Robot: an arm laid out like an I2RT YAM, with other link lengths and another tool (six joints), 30 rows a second.
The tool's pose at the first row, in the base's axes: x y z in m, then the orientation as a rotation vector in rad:
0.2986 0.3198 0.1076 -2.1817 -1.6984 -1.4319
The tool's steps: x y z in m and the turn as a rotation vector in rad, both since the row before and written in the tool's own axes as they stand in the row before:
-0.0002 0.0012 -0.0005 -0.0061 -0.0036 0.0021
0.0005 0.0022 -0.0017 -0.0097 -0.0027 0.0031
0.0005 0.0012 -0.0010 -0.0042 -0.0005 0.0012
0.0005 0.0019 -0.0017 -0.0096 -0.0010 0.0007
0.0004 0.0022 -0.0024 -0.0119 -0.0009 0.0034
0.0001 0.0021 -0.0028 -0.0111 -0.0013 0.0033
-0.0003 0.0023 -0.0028 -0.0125 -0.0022 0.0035
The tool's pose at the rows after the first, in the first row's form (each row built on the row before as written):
0.2992 0.3189 0.1083 -2.1898 -1.6946 -1.4355
0.2998 0.3175 0.1107 -2.1993 -1.6879 -1.4438
0.3001 0.3169 0.1122 -2.2026 -1.6850 -1.4480
0.3005 0.3156 0.1144 -2.2089 -1.6810 -1.4582
0.3006 0.3138 0.1171 2.2159 1.6711 1.4695
0.3003 0.3116 0.1198 2.2146 1.6556 1.4740
0.3001 0.3090 0.1223 2.2131 1.6381 1.4780

